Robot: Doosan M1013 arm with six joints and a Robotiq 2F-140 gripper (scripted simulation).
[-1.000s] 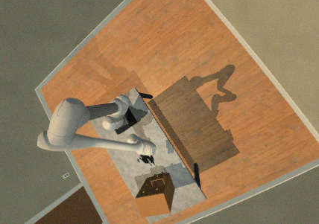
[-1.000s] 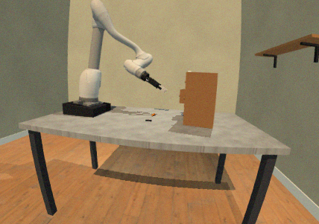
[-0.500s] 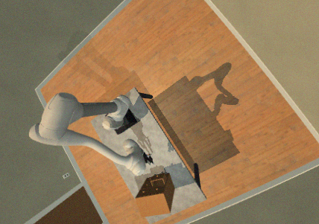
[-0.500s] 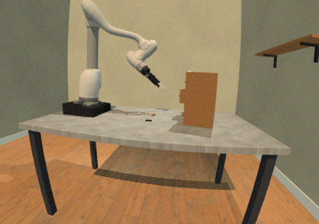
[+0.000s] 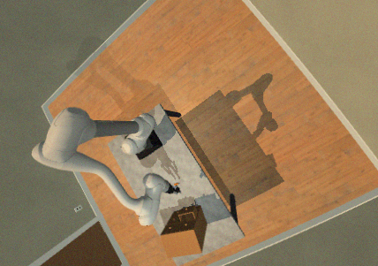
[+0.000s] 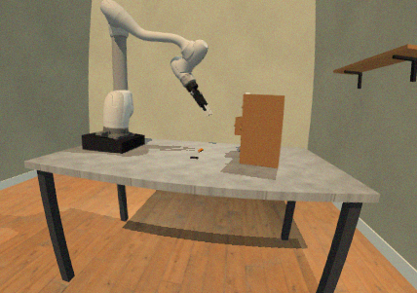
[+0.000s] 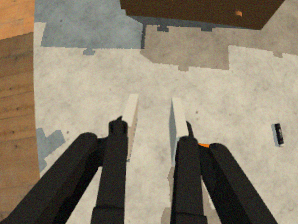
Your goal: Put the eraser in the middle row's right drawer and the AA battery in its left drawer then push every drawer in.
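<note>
My gripper is now 23 cm above the orange AA battery, 9 cm to the left of it and 1 cm past it. The rest, counted from my hand: eraser (34 cm ahead, 16 cm to the right, 12 cm below).
</note>
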